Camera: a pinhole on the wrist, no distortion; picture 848 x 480 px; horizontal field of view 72.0 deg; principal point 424.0 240.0 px. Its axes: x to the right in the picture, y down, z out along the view. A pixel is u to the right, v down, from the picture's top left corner.
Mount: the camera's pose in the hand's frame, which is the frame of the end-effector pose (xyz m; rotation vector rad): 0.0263 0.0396 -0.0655 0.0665 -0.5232 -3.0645
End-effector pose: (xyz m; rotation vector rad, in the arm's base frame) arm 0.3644 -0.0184 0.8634 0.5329 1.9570 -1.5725
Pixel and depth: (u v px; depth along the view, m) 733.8 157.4 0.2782
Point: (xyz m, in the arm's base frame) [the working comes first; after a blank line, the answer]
In the camera's frame: 0.1477 -0.0394 0.2782

0.6013 -0.1484 0.8030
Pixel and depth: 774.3 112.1 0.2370
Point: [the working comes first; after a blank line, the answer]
In the camera's frame: 0.1423 -0.0519 0.2370

0.5872 -0.1074 0.8060
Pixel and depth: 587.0 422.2 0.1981
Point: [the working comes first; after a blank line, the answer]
In the camera's frame: 0.0553 0.0618 0.1981

0.4456 -0.1424 0.8332
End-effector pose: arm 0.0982 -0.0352 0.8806 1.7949 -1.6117 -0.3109
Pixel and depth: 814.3 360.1 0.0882
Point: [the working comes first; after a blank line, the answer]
In the camera's frame: 0.0590 0.0182 0.0882

0.0398 -0.0074 0.8863
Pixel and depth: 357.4 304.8 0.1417
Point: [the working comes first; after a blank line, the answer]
In the camera's frame: -0.0162 0.0157 0.1417

0.0051 -0.0928 0.8818
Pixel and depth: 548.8 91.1 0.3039
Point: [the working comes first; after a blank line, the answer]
In the camera's frame: 0.0650 -0.0775 0.3039

-0.1916 -0.0445 0.8580
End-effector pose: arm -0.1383 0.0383 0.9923 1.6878 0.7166 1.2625
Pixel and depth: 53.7 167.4 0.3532
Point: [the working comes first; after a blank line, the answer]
In the camera's frame: -0.2241 -0.0439 0.3532

0.1705 0.0623 1.2546
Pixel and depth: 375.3 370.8 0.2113
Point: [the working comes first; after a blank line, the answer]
In the camera's frame: -0.0176 0.0474 0.2113

0.0111 -0.0073 1.0525
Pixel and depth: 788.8 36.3 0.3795
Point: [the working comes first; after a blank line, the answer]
In the camera's frame: 0.2372 -0.1325 0.3795

-0.0006 -0.3549 1.1204
